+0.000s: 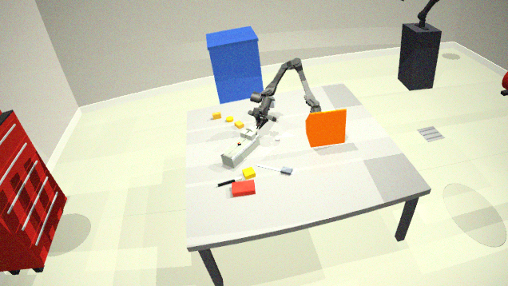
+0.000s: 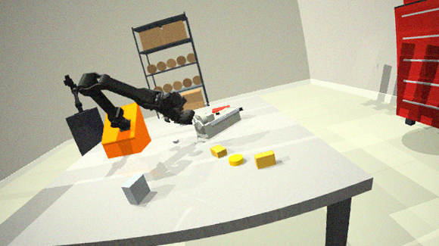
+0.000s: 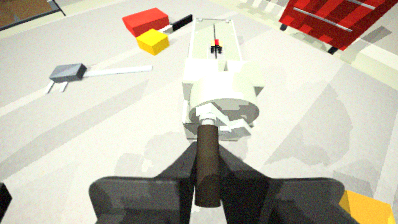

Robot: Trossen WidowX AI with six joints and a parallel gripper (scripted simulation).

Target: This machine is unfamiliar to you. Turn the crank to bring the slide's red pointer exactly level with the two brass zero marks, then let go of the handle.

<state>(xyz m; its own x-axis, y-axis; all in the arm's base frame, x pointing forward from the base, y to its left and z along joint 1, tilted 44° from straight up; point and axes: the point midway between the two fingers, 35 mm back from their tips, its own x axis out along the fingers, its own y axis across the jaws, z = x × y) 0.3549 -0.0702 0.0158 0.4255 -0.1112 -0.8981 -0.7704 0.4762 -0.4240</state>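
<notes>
The dark brown crank handle lies 20 mm above my gripper tip, 10 mm to the right of it and 10 mm behind it. From my gripper tip the other things lie so: yellow block 310 mm to the left, 80 mm below, 80 mm ahead; grey cube 410 mm to the right, 130 mm behind, 60 mm below; red pointer 130 mm ahead, 120 mm to the left, 10 mm below.
</notes>
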